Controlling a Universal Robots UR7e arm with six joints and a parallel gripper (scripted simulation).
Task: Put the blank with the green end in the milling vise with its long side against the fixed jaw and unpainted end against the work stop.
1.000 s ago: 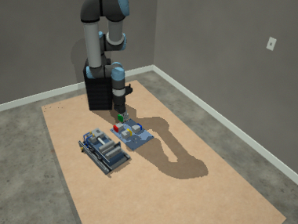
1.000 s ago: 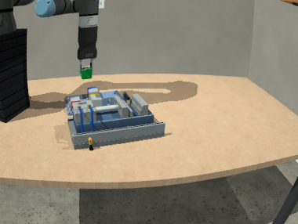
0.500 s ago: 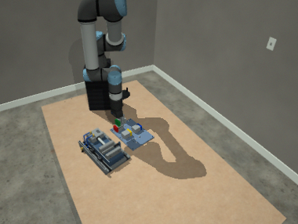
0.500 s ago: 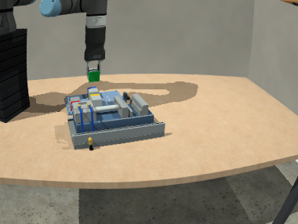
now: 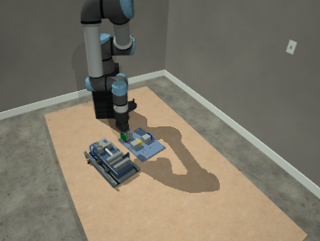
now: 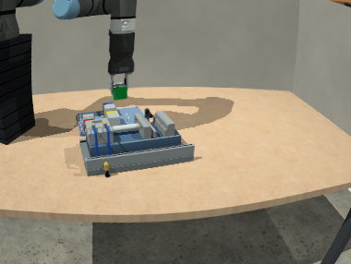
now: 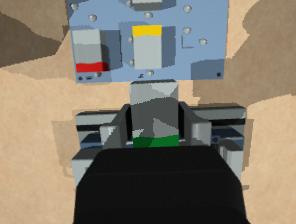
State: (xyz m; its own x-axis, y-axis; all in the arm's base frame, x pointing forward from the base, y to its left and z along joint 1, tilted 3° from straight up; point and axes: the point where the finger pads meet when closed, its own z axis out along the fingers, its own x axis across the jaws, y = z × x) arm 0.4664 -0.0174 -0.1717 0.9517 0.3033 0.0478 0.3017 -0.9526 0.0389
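Now: the fixed jaw 14 cm ahead of my hand, 8 cm to the right of it and 9 cm below it. The rest, counted from my hand: green-ended blank: 2 cm below; then piston rod: 3 cm ahead, 12 cm to the right, 9 cm below; then work stop rod: 10 cm ahead, 5 cm to the right, 8 cm below.
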